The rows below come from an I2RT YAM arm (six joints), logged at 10 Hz.
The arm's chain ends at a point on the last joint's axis. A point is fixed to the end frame.
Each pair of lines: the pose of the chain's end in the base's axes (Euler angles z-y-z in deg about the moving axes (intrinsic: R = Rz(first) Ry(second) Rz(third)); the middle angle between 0 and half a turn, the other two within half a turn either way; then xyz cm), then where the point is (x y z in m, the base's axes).
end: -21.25 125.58 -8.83 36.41 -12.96 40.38
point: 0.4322 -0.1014 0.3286
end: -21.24 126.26 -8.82 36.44 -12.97 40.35
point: 0.4316 -0.1011 0.3277
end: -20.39 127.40 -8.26 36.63 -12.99 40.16
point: 0.4321 -0.0996 0.3252
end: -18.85 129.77 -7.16 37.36 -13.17 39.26
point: 0.4363 -0.0983 0.3149
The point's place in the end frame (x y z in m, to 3 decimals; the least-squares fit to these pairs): 0.022 0.055 0.087
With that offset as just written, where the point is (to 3 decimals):
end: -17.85 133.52 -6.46 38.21 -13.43 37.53
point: 0.440 -0.098 0.295
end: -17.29 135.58 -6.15 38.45 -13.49 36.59
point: 0.439 -0.097 0.284
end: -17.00 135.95 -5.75 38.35 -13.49 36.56
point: 0.438 -0.097 0.284
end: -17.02 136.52 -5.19 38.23 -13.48 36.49
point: 0.436 -0.096 0.283
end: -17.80 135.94 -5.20 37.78 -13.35 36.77
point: 0.433 -0.096 0.286
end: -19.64 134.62 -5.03 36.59 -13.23 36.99
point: 0.424 -0.097 0.290
